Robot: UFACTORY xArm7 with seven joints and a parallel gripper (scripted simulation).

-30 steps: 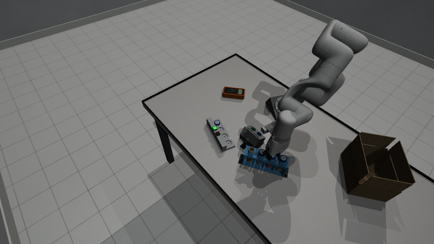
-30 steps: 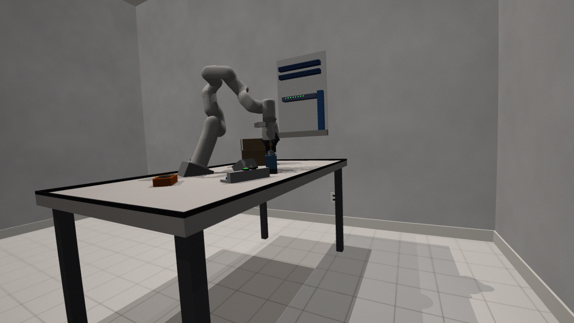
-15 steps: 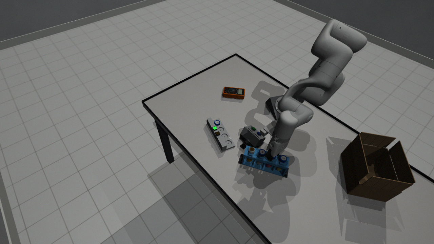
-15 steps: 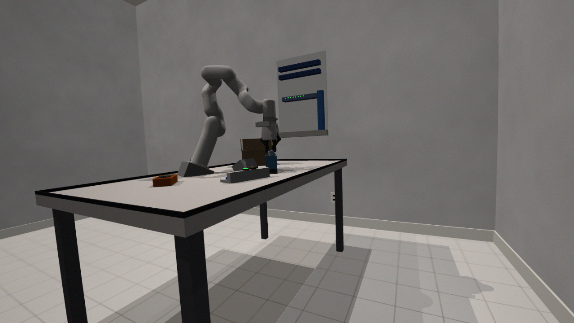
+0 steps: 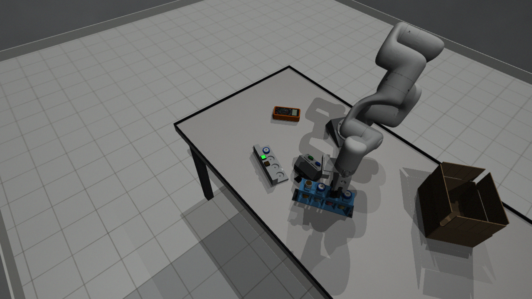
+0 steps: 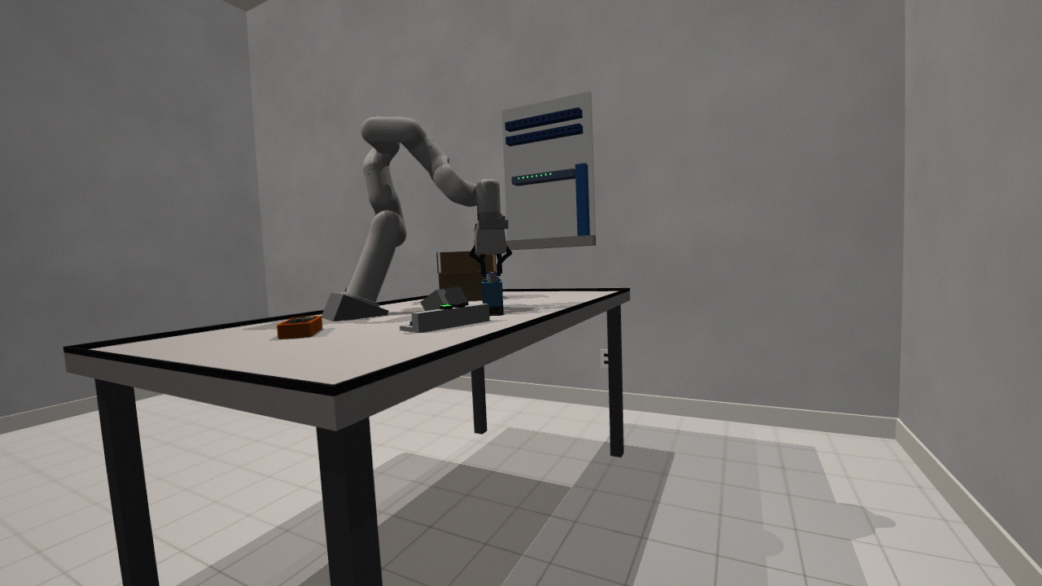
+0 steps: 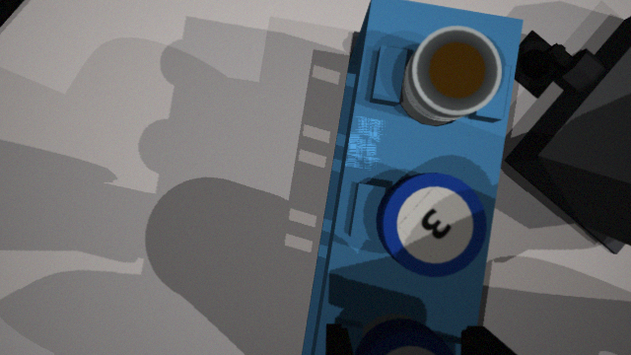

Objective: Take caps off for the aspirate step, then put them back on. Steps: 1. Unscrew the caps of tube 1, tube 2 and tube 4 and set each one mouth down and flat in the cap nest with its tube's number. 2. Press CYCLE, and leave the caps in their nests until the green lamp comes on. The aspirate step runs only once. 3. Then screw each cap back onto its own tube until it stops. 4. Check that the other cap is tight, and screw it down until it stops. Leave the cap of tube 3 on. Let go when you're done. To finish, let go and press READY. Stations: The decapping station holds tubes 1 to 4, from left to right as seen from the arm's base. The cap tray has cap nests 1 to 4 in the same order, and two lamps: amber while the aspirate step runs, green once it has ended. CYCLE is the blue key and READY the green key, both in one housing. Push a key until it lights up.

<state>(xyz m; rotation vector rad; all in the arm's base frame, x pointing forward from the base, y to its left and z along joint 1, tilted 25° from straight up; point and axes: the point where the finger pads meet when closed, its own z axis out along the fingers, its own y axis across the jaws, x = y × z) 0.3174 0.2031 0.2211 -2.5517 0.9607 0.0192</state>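
Now: hand 1 cm above the cap 2. The rest, counted from my hand: cap 3 (3 cm ahead, 4 cm to the right, 1 cm below); then blue key (5 cm behind, 17 cm to the right, 6 cm below); then cap 1 (3 cm behind, 4 cm to the left, 1 cm below).
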